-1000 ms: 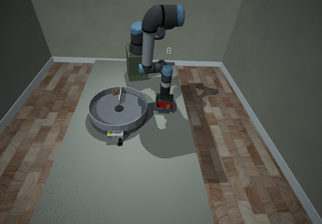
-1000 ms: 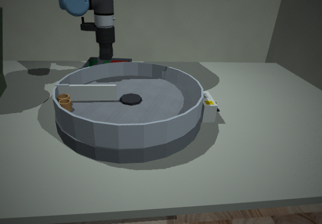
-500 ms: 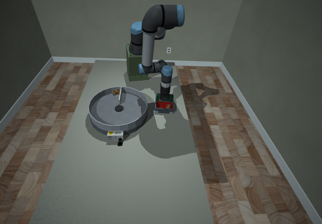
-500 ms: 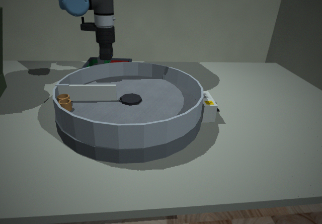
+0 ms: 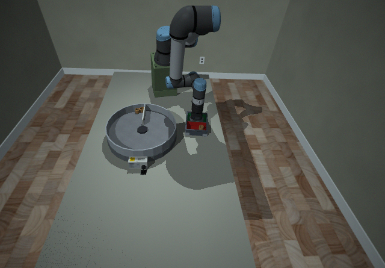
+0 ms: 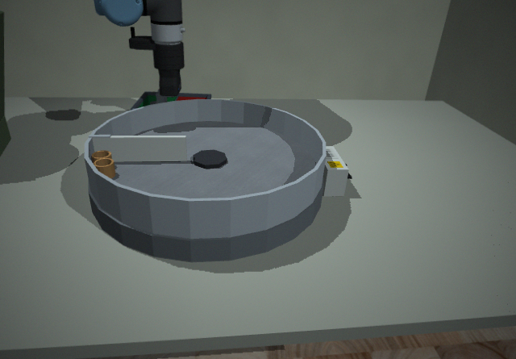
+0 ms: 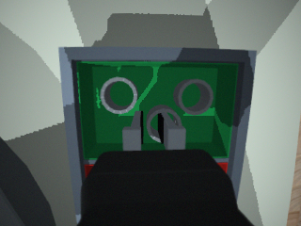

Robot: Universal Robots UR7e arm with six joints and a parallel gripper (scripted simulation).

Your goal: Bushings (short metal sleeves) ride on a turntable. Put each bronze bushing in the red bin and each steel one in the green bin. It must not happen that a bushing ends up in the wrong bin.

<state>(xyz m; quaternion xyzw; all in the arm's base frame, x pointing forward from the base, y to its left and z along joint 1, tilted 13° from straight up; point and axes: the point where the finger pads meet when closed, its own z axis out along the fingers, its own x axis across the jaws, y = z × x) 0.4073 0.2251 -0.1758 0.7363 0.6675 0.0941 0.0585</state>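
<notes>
The bin is 30 mm ahead of my hand. The rest, counted from my hand: turntable: 350 mm to the right, 120 mm ahead, 20 mm above.
</notes>
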